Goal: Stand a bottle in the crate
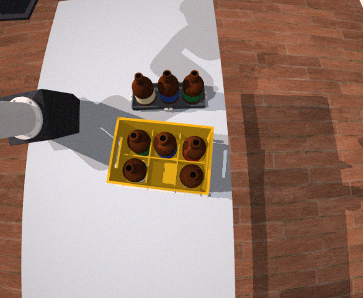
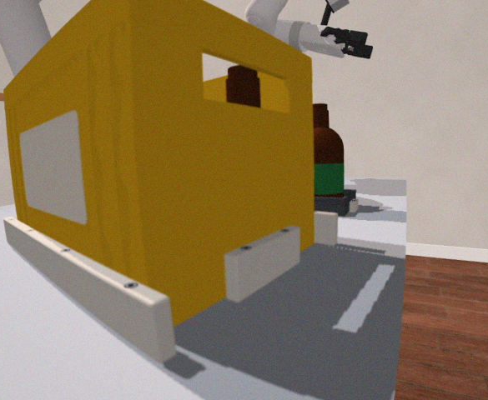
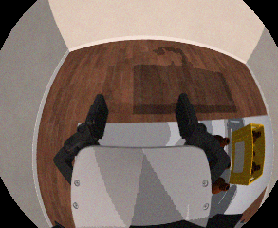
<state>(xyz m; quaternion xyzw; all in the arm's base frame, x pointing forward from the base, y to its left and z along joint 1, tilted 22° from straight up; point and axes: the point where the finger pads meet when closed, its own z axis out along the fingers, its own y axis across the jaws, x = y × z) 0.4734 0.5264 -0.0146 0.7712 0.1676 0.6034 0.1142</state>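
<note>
The green-label bottle lies 290 mm to the right of my hand and 250 mm below it. Also, from my hand: crate (70 mm behind, 550 mm to the right, 250 mm below); cream-labelled bottle (170 mm behind, 310 mm to the right, 250 mm below); dark tray (90 mm behind, 300 mm to the right, 320 mm below).
</note>
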